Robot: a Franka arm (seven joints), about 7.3 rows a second.
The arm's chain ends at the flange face. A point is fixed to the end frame.
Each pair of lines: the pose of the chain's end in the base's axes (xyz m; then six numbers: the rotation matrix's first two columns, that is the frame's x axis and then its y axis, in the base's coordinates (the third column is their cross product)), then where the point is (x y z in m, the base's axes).
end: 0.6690, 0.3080, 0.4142, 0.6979, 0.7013, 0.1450, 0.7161, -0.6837, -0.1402
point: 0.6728 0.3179 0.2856
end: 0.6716, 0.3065, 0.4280, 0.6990, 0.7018, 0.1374, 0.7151, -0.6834, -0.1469
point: 0.6741 0.3163 0.2993
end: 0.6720, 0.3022, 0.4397, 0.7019, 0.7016, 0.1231, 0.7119, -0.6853, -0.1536
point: 0.6727 0.3113 0.3109
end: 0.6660, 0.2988, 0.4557, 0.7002, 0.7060, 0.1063, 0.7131, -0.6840, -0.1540
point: 0.6651 0.3064 0.3268
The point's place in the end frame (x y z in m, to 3 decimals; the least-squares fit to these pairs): -0.009 0.014 0.128
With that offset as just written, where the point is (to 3 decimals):
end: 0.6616, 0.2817, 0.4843, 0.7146, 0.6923, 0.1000, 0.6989, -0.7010, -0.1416
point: 0.661 0.288 0.355
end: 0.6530, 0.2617, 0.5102, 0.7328, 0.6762, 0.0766, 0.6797, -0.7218, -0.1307
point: 0.652 0.264 0.381
